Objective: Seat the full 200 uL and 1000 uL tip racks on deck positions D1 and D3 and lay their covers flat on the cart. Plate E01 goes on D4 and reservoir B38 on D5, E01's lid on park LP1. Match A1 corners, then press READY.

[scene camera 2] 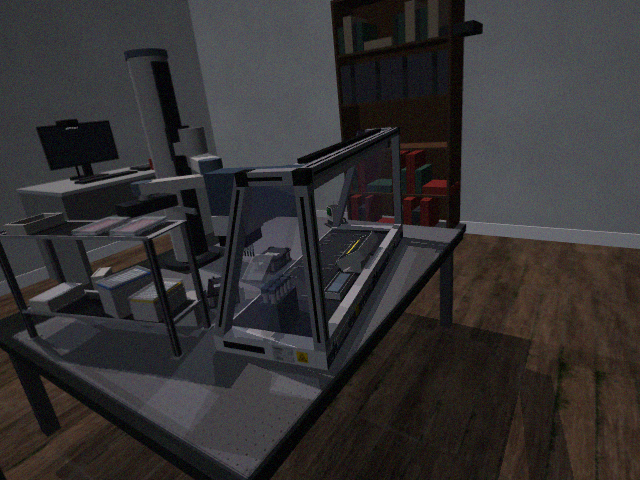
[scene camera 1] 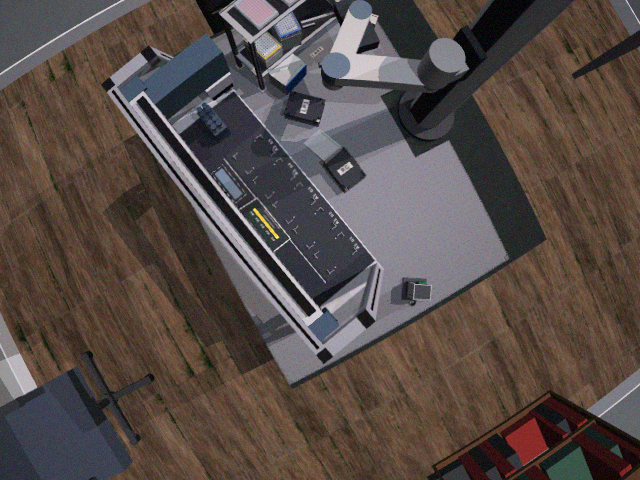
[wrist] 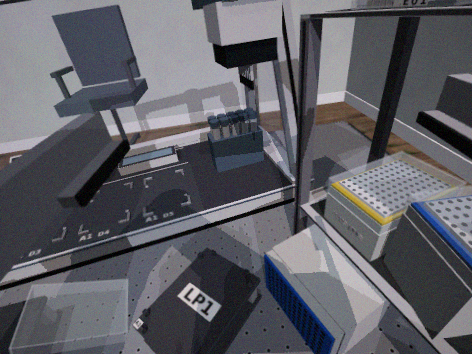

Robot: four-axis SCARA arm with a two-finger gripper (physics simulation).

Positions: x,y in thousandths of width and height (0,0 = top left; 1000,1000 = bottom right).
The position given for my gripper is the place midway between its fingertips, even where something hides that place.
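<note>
Nothing is carried by my gripper (scene camera 2: 271,455), and the wrist view shows the gripper (wrist: 565,321) too. I see a tube rack (wrist: 501,428). There are cart upright posts (wrist: 664,75) as well, and the scene also includes a gantry frame (scene camera 1: 340,424).
</note>
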